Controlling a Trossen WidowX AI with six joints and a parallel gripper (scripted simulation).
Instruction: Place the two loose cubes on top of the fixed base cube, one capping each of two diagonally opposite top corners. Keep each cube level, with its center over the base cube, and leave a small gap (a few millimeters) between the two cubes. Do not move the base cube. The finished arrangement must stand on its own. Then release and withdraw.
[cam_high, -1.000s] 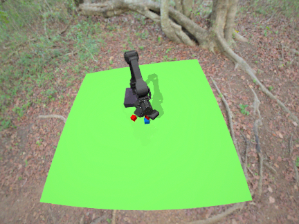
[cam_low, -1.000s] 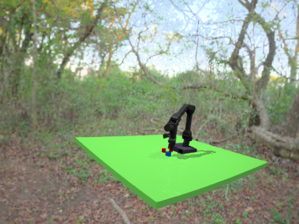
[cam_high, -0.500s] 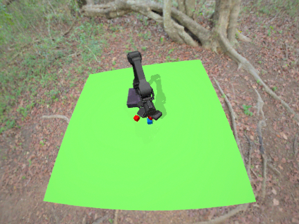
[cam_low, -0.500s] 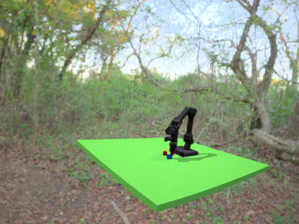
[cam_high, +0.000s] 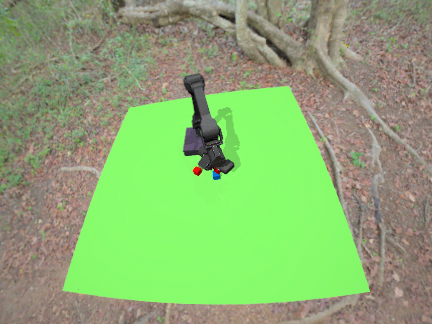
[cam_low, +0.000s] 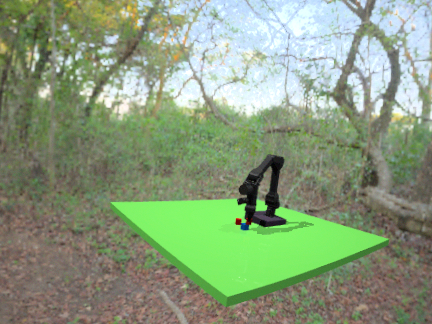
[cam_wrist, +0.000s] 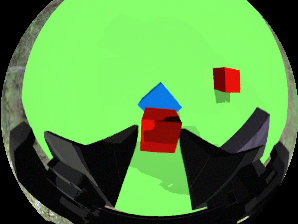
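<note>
Now: the blue base cube 4 cm below my gripper tip, 2 cm to the right of it and 1 cm ahead of it.
</note>
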